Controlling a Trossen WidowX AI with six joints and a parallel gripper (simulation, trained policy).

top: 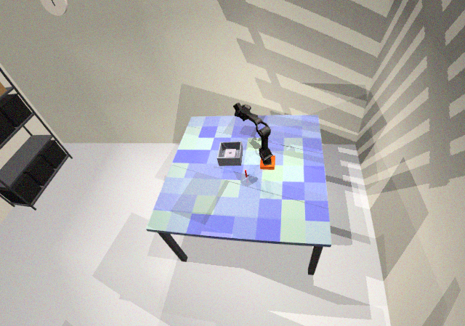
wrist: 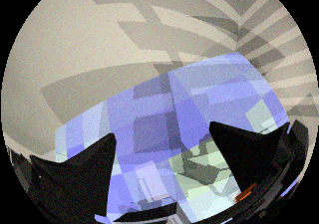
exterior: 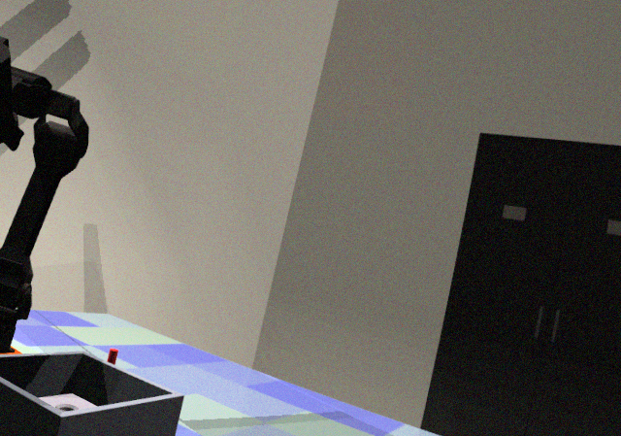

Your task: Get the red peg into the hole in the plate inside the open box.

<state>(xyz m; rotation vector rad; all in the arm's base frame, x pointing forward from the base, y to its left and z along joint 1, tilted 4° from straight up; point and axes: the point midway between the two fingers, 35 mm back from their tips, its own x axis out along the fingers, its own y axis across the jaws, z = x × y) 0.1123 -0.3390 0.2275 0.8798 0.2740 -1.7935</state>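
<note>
The red peg lies 6 cm ahead of my gripper tip, 45 cm to the left of it and 21 cm below it.
</note>
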